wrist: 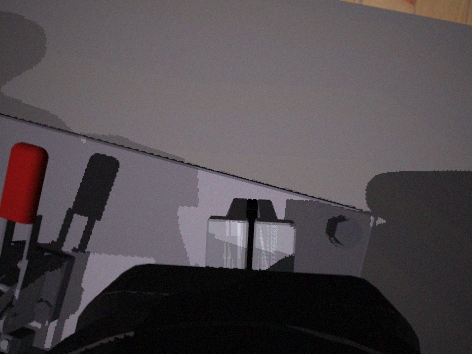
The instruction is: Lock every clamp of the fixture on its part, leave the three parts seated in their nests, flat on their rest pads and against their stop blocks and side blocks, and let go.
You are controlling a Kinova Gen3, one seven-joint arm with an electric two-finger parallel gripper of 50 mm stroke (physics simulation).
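Places are measured from the arm's base along level axes (x ahead, y left, z up), in centimetres.
Pixels of known places: gripper, between the fingertips: (250, 224).
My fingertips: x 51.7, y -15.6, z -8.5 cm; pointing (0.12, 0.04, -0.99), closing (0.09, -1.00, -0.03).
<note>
Behind a point stands the place of what it marks.
My gripper (250, 224) @[y -15.6, x 51.7, z -8.5 cm] is shut with nothing between its fingers, above the right part of the fixture's light grey base plate (150, 185) @[y -9.5, x 52.9, z -14.6 cm]. One toggle clamp shows in part at the left edge: its red handle grip (23, 182) @[y -4.8, x 52.0, z -9.5 cm] is to the left of the gripper, with dark metal links (40, 275) @[y -4.9, x 47.3, z -12.5 cm] below it. A dark handle-shaped shadow lies on the plate beside it. Whether this clamp is locked I cannot tell. The parts, their nests, the stop blocks and the side blocks do not show; the gripper body hides the lower middle of the view.
The base plate's long edge runs slanting from the left down to a corner at the right. A round bolt head or hole (348, 232) @[y -20.7, x 51.9, z -13.9 cm] is near that corner. Beyond the plate is the grey table top (240, 90) @[y -13.6, x 59.4, z -16.1 cm], with shadows on it. Wooden floor (430, 9) shows at the top right.
</note>
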